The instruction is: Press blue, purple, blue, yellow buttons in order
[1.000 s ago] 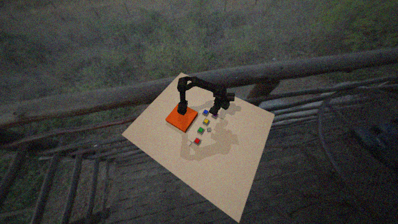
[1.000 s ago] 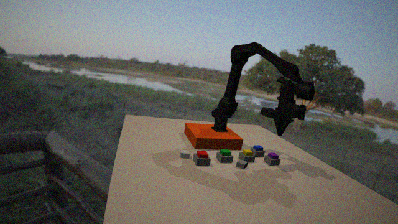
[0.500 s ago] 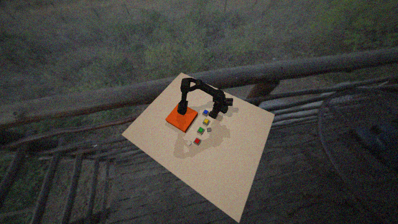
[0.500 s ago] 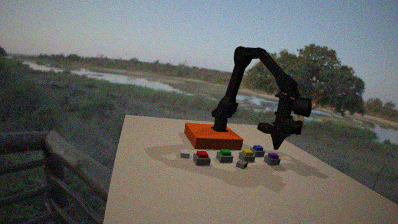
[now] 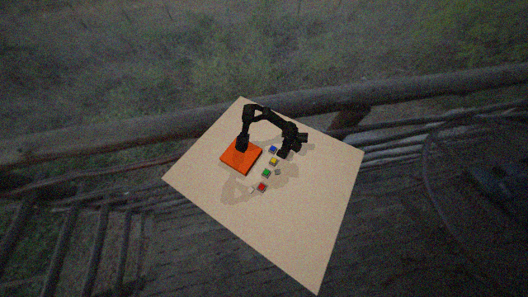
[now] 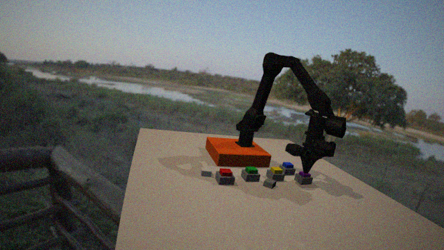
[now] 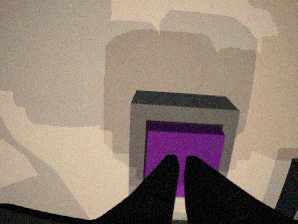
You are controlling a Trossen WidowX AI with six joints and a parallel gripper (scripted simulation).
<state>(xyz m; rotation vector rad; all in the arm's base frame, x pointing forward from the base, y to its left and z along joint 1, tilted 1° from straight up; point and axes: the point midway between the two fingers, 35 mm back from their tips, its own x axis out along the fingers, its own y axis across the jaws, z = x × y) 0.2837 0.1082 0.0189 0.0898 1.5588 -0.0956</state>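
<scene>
Right now the purple button is 1 cm below my gripper tip. Also, from my gripper tip: yellow button (5 cm behind, 10 cm to the right); blue button (9 cm behind, 1 cm to the right); grey block (15 cm to the right, 3 cm below).
</scene>
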